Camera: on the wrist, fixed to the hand. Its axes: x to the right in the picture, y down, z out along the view.
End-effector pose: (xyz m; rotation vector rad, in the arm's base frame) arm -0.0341 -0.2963 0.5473 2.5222 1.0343 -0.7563
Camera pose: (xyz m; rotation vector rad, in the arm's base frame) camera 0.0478 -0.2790 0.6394 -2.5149 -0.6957 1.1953
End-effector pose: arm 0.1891 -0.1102 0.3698 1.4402 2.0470 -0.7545
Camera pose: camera 0.2284 -0.0133 0.4373 1.7031 1.7780 -1.6062
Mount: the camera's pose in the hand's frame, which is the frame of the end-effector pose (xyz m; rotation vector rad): 0.0055 0.0546 -0.1117 0.6940 -0.0977 0.0042
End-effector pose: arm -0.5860 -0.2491 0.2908 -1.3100 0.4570 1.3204
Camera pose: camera -0.5864 -0.3575 0.2297 -0.6636 0.7650 1.0779
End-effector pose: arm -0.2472 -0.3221 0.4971 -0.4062 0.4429 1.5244
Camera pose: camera -0.3044 -0.3744 0.3998 0.2105 0.8524 1.2896
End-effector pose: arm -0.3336 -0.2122 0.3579 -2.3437 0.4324 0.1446
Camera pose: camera -0.3499 -0.3275 0.4017 -1.6471 0.3650 0.0906
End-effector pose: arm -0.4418 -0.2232 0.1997 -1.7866 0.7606 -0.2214
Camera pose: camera -0.5147 -0.3235 0.1887 -1.1276 0.5276 -0.3443
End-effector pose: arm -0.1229 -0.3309 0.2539 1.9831 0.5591 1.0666
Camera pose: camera -0.2129 -0.3099 0.3373 2.6102 0.9654 0.8309
